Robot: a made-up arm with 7 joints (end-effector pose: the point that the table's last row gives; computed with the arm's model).
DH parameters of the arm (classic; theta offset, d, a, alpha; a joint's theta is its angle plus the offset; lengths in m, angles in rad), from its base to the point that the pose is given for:
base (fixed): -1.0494 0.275 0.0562 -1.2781
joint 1: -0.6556 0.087 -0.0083 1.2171
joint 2: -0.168 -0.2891 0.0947 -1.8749
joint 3: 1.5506 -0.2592 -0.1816 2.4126
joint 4: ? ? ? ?
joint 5: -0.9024 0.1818 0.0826 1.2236
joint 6: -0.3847 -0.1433 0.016 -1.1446
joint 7: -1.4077 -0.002 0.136 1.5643
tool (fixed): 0.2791 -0.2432 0 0
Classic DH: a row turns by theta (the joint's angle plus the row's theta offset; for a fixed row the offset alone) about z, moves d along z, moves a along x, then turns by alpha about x.
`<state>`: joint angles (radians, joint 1 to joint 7).
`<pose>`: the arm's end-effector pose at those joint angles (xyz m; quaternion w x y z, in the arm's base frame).
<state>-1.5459 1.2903 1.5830 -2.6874 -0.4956 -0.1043 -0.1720</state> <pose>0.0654 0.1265 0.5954 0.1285 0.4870 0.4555 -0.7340</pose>
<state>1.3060 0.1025 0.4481 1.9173 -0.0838 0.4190 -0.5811</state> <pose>0.0730 -0.1201 0.2741 0.6659 0.3799 -0.6078 0.2068</pose>
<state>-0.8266 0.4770 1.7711 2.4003 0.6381 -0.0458 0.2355</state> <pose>-0.0719 -0.5260 0.3858 0.8300 -0.5005 -0.2446 0.0269</pose>
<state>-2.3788 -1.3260 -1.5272 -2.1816 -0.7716 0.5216 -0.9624</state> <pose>-0.0596 -0.4001 0.3616 0.5970 -0.1956 0.7510 0.2033</pose>
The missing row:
joint 4: -1.2021 0.1545 -0.1426 2.0093
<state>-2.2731 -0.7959 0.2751 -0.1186 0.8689 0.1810 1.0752</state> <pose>-0.0228 -0.3536 -0.2552 0.9424 -0.2236 -0.0679 -0.2394</pose>
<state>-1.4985 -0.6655 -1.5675 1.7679 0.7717 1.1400 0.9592</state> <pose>-0.2603 -0.2924 -0.2060 0.1742 -0.3210 0.1542 -0.9181</pose>
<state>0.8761 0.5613 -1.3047 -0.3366 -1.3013 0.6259 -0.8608</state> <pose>0.0622 0.1205 0.3519 0.5769 0.2949 -0.7115 0.2718</pose>
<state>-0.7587 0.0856 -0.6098 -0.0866 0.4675 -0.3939 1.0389</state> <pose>-0.4155 -0.0860 0.1472 0.6707 -0.4036 0.4300 -0.4499</pose>
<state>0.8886 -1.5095 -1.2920 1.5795 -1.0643 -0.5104 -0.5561</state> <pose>0.2536 0.4713 0.2809 0.4099 -0.5454 -0.6163 0.3933</pose>
